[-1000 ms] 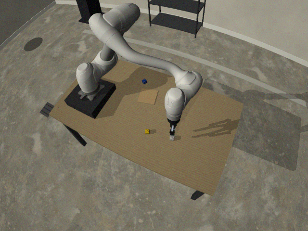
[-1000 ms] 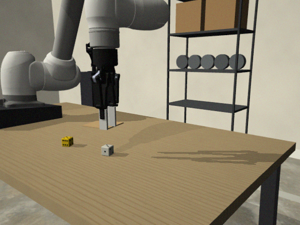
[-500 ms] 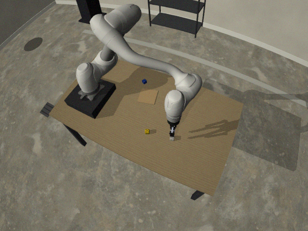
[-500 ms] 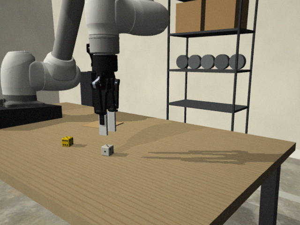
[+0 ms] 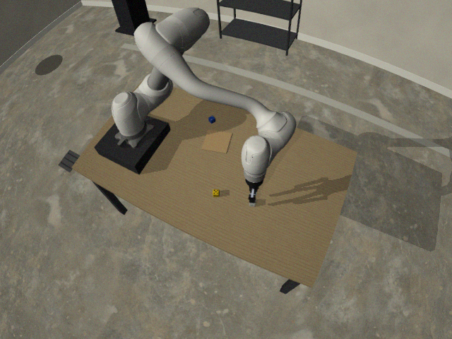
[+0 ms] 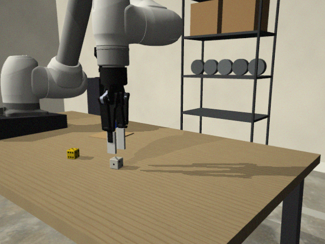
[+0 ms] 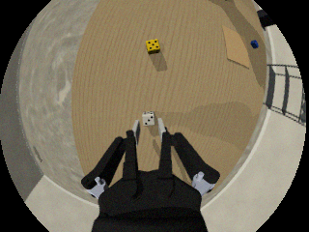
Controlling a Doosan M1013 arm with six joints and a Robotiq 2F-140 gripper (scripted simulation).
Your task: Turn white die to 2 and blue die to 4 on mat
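Now: the white die 70 mm below my hand. Also, from my hand: blue die 450 mm behind, 340 mm to the left, 70 mm below; mat 350 mm behind, 230 mm to the left, 80 mm below; yellow die 180 mm behind, 40 mm to the right, 70 mm below.
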